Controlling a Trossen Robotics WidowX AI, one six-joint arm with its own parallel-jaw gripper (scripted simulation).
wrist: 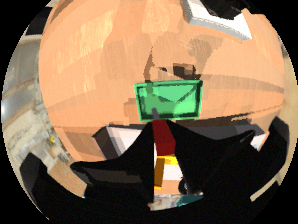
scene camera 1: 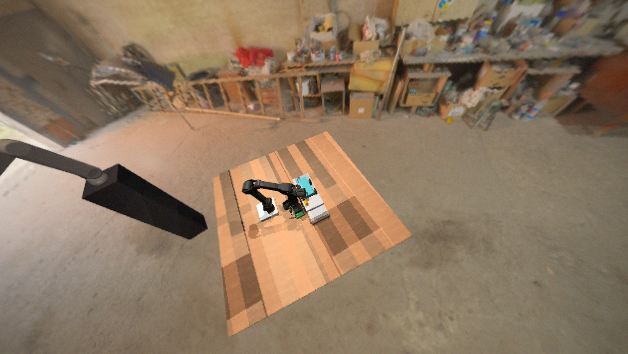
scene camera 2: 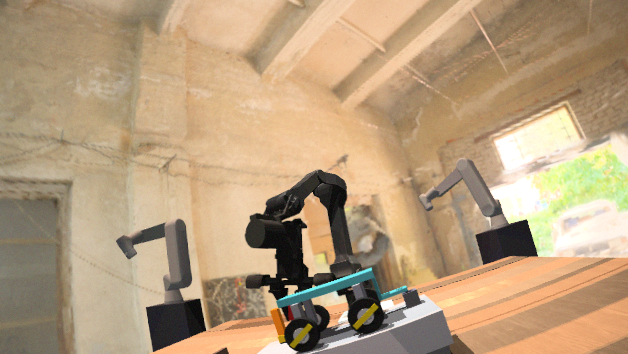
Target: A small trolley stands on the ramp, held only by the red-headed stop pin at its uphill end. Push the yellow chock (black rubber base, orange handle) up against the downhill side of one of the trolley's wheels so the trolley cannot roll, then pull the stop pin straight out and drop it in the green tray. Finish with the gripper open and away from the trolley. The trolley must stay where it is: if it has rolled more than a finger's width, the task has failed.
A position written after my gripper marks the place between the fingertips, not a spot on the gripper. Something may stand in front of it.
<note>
My gripper (scene camera 2: 292, 320) carries a red-headed stop pin (wrist: 165, 144). Also in view: a green tray (wrist: 168, 99) and a grey ramp (wrist: 217, 133).
My gripper shows as well in the wrist view (wrist: 158, 124). Scene camera 1 does not show the red-headed stop pin, which is hidden by my gripper.
</note>
